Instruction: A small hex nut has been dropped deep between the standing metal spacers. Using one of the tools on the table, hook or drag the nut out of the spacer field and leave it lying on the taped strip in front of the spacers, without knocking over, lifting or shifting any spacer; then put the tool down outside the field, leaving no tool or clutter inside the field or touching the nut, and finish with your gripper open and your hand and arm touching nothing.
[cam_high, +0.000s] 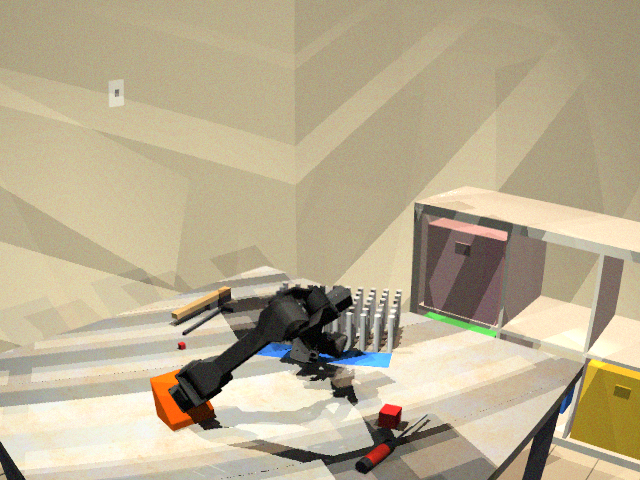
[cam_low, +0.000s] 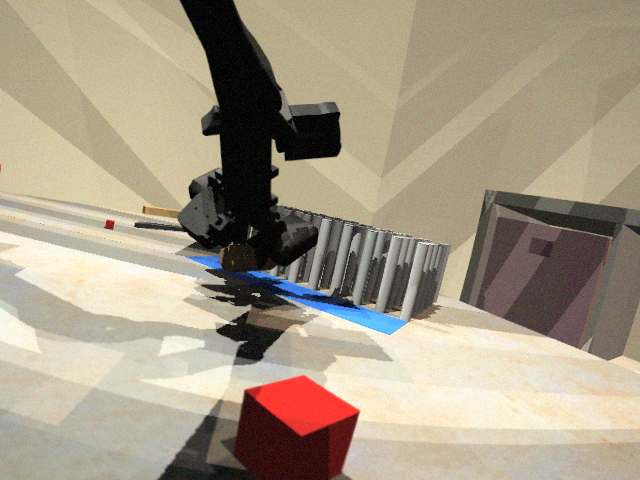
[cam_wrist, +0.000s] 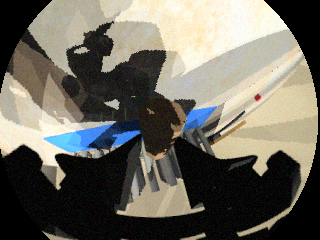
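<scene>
The blue taped strip lies 60 mm ahead of my gripper tip, 10 mm to the right of it and 40 mm below it. The rest, counted from my gripper tip: hook tool (90 mm ahead, 50 mm to the left, 10 mm below); then tiny red cube (200 mm behind, 300 mm to the left, 30 mm below); then hex nut (180 mm ahead, 110 mm to the left, 30 mm below).
</scene>
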